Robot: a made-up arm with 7 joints. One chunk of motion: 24 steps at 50 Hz.
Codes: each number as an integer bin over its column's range. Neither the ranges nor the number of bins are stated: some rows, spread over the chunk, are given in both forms.
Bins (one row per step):
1: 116 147 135 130 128 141 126
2: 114 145 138 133 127 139 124
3: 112 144 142 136 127 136 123
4: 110 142 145 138 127 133 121
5: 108 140 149 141 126 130 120
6: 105 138 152 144 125 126 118
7: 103 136 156 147 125 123 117
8: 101 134 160 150 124 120 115
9: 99 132 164 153 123 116 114
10: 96 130 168 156 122 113 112
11: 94 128 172 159 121 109 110
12: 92 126 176 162 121 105 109
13: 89 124 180 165 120 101 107
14: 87 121 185 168 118 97 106
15: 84 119 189 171 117 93 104
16: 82 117 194 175 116 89 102
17: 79 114 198 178 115 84 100
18: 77 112 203 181 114 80 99
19: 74 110 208 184 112 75 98
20: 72 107 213 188 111 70 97
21: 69 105 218 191 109 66 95
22: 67 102 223 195 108 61 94
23: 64 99 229 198 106 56 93
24: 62 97 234 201 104 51 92
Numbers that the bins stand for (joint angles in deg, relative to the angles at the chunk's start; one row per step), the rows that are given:
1: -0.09 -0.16 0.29 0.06 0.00 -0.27 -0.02
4: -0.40 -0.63 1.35 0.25 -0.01 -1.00 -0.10
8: -0.86 -1.39 2.94 0.53 -0.06 -2.17 -0.20
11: -1.22 -1.95 4.22 0.75 -0.11 -3.17 -0.28
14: -1.57 -2.61 5.59 0.96 -0.16 -4.25 -0.34
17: -1.98 -3.27 6.97 1.20 -0.20 -5.43 -0.44
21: -2.49 -4.12 9.10 1.50 -0.30 -7.05 -0.52
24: -2.85 -4.88 10.79 1.74 -0.38 -8.41 -0.57
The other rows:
2: -0.19 -0.35 0.61 0.13 -0.01 -0.46 -0.06
3: -0.30 -0.44 1.03 0.20 -0.01 -0.73 -0.07
5: -0.50 -0.82 1.78 0.32 -0.03 -1.27 -0.12
6: -0.65 -1.01 2.09 0.39 -0.04 -1.63 -0.15
7: -0.76 -1.20 2.52 0.46 -0.04 -1.90 -0.17
9: -0.96 -1.58 3.37 0.60 -0.08 -2.53 -0.21
10: -1.11 -1.76 3.79 0.68 -0.09 -2.81 -0.25
12: -1.32 -2.14 4.64 0.82 -0.11 -3.53 -0.29
13: -1.47 -2.33 5.06 0.89 -0.12 -3.89 -0.33
15: -1.73 -2.80 6.02 1.03 -0.17 -4.61 -0.37
16: -1.83 -2.99 6.55 1.13 -0.19 -4.98 -0.41
18: -2.09 -3.46 7.50 1.27 -0.22 -5.79 -0.45
19: -2.24 -3.65 8.03 1.34 -0.25 -6.24 -0.47
20: -2.34 -3.93 8.56 1.43 -0.27 -6.69 -0.49
22: -2.60 -4.41 9.63 1.60 -0.31 -7.51 -0.53
23: -2.75 -4.69 10.26 1.67 -0.34 -7.96 -0.55

